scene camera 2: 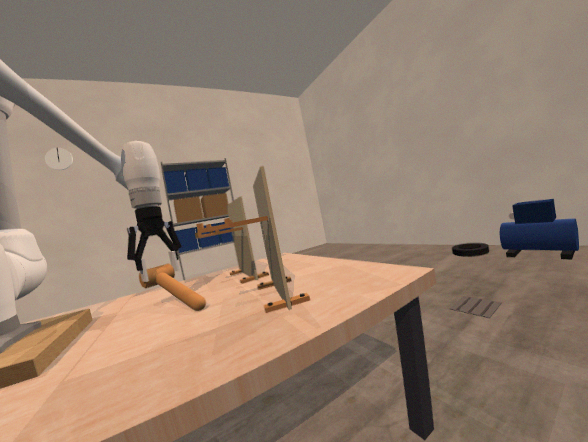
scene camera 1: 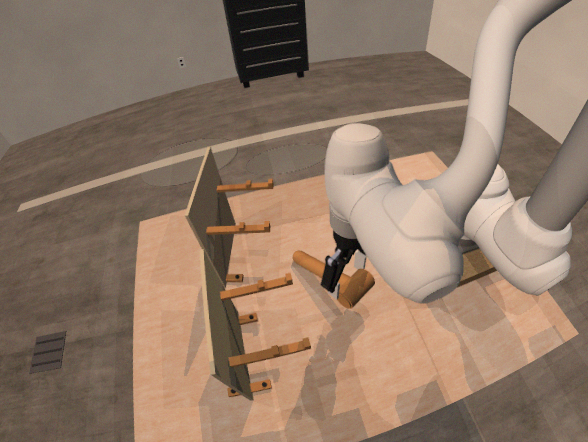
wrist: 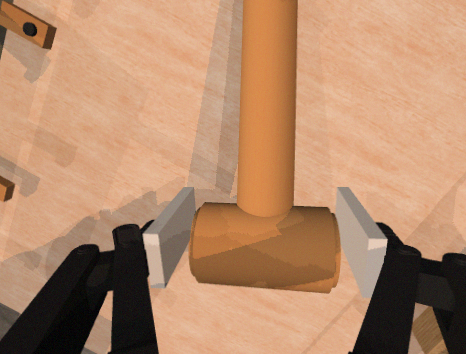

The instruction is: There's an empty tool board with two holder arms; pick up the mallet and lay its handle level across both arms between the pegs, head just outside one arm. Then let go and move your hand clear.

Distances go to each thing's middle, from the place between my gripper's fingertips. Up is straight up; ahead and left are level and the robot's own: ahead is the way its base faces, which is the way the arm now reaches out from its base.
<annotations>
My hand is 2 cm short of the wooden mallet point(scene camera 1: 352, 289), 6 cm to the left of it and 3 cm above it.
</annotations>
